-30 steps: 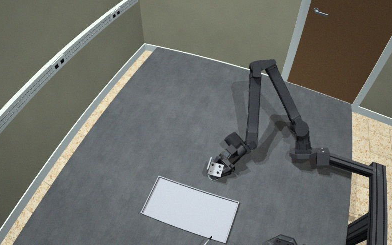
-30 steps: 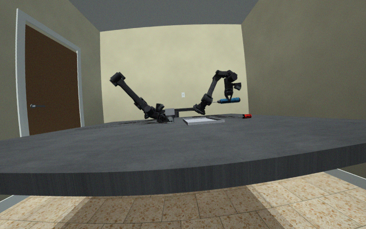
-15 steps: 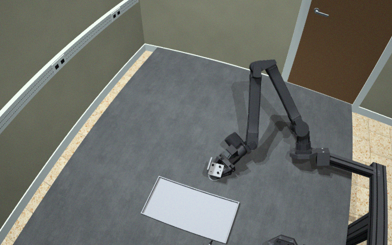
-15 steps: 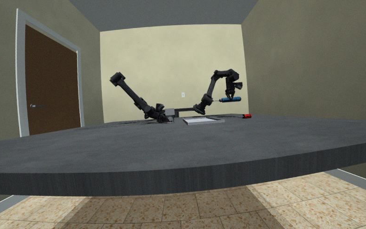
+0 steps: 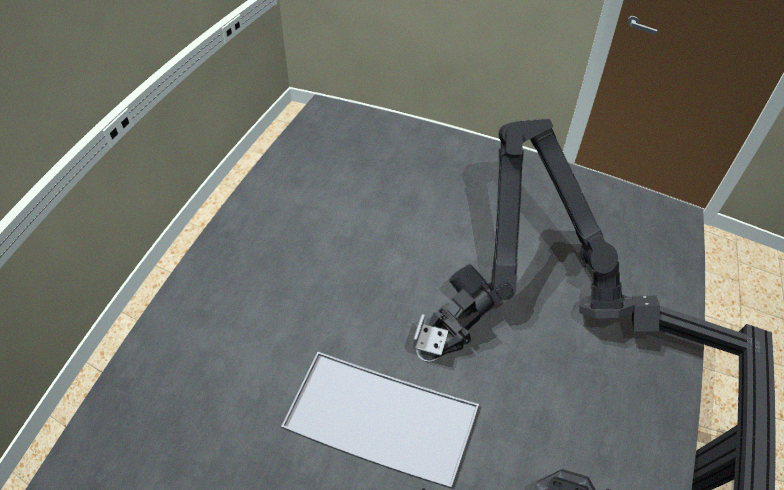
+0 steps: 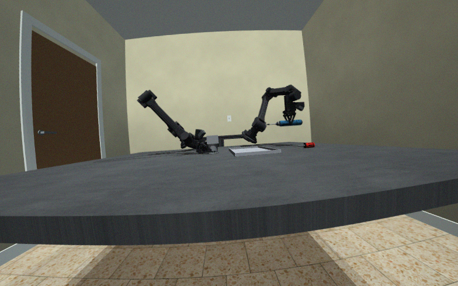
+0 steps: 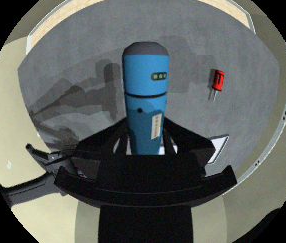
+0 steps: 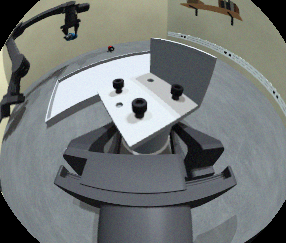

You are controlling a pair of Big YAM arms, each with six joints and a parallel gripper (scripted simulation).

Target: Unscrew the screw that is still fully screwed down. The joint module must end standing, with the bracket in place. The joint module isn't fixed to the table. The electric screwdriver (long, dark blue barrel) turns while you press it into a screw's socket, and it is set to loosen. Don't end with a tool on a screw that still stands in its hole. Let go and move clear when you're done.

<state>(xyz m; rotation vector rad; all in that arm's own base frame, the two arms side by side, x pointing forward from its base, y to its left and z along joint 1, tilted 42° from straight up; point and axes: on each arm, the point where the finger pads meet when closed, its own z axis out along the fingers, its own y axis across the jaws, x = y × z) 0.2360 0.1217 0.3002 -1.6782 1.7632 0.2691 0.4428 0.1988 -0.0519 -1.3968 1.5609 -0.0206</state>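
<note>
Right now my right hand is 5 cm below the grey bracket. Also, from my right hand: flat white tray (4 cm ahead, 22 cm to the left, 2 cm below); then red-handled screwdriver (10 cm ahead, 55 cm to the left, 1 cm below).
</note>
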